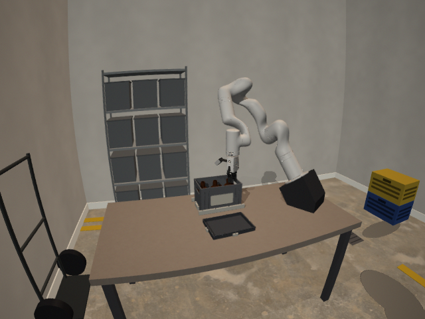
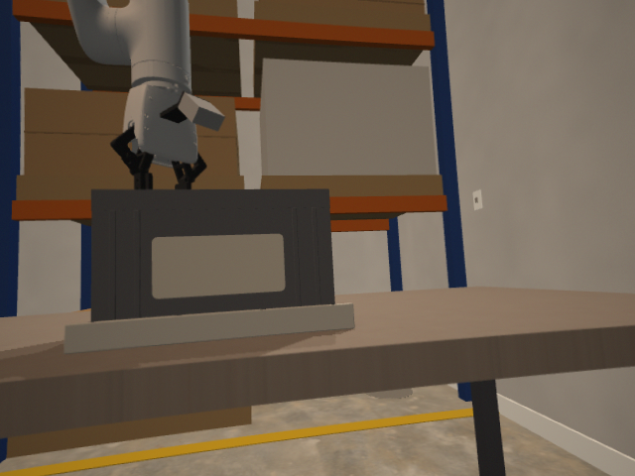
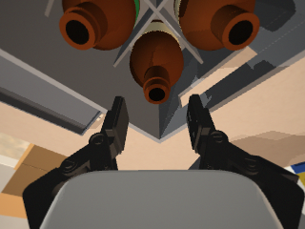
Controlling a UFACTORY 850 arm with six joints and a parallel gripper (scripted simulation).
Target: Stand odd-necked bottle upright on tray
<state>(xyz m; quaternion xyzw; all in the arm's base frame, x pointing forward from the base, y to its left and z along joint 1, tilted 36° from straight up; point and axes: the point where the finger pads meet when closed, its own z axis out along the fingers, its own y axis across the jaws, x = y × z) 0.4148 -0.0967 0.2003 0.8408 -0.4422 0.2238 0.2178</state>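
Right now the bottle is 30 mm behind my hand, 80 mm to the right of it and 110 mm below it. The rest, counted from my hand: black tray: 170 mm ahead, 200 mm to the left, 190 mm below; then dark grey crate: 70 mm ahead, 60 mm to the right, 120 mm below.
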